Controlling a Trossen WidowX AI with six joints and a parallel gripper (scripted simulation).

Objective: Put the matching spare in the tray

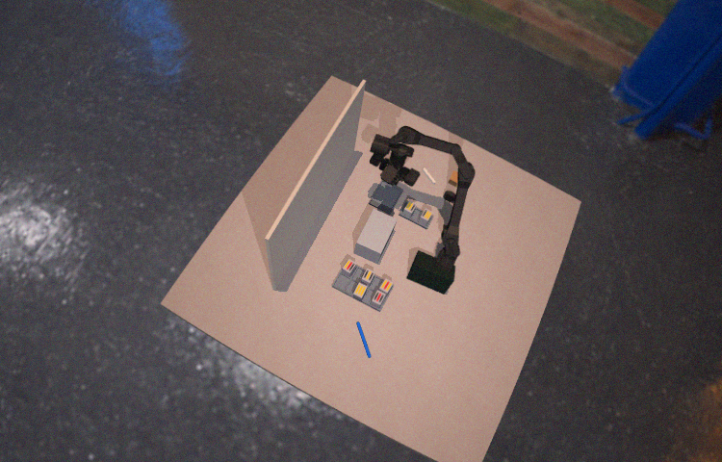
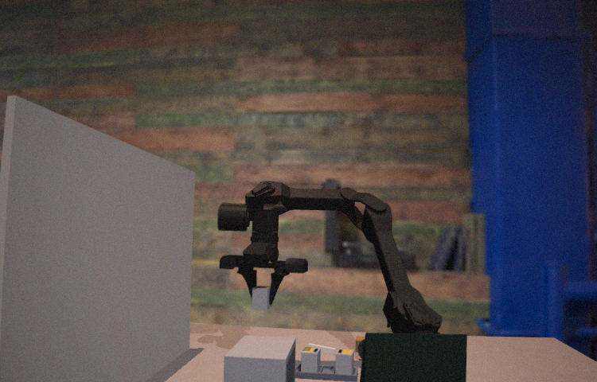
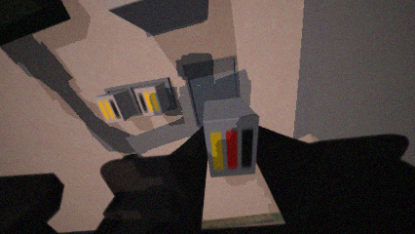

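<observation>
Now: the dark grey tray 140 mm below my gripper tip. Also, from my gripper tip: black cylinder 230 mm behind, 130 mm to the right, 120 mm below; then rack 150 mm behind, 10 mm to the left, 140 mm below; then grey mounted unit 50 mm behind, 210 mm to the left, 90 mm below.
</observation>
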